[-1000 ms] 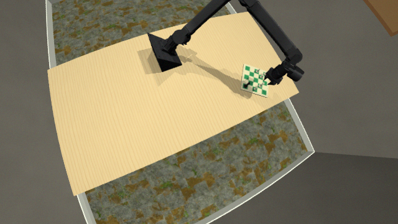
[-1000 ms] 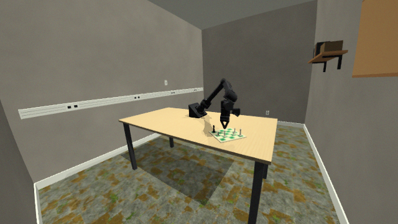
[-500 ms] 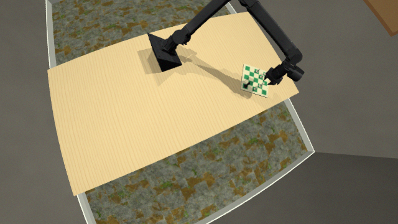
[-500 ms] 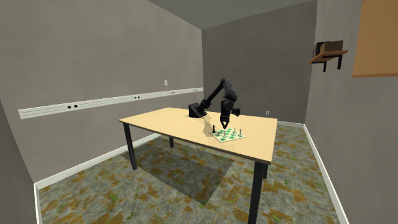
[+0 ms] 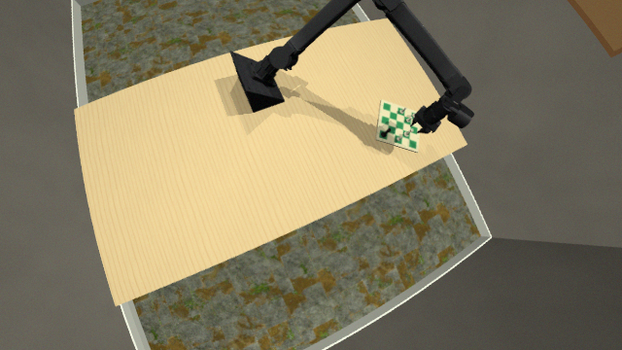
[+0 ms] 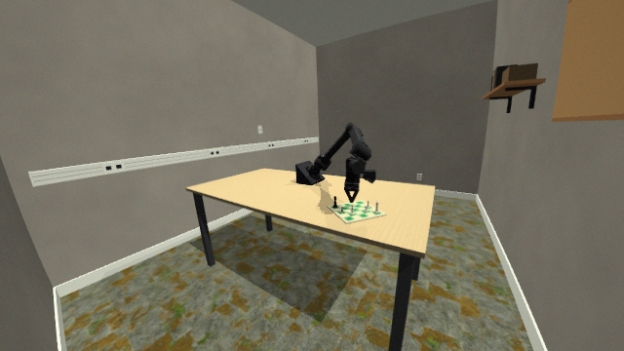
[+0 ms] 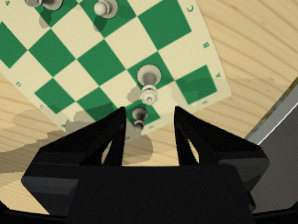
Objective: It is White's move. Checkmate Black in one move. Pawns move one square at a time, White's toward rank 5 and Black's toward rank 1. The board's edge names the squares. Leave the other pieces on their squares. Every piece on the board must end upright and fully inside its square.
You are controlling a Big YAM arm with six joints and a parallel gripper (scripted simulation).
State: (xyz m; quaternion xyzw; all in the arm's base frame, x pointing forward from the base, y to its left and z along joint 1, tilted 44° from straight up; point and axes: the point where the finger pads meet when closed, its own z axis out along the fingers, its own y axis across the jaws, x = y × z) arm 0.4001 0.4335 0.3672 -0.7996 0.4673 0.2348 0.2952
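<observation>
My gripper is now 50 mm above the white piece. From my hand the other things lie so: black piece 30 mm behind, 110 mm to the right, 40 mm below; then chessboard 50 mm behind, 10 mm to the right, 80 mm below.
</observation>
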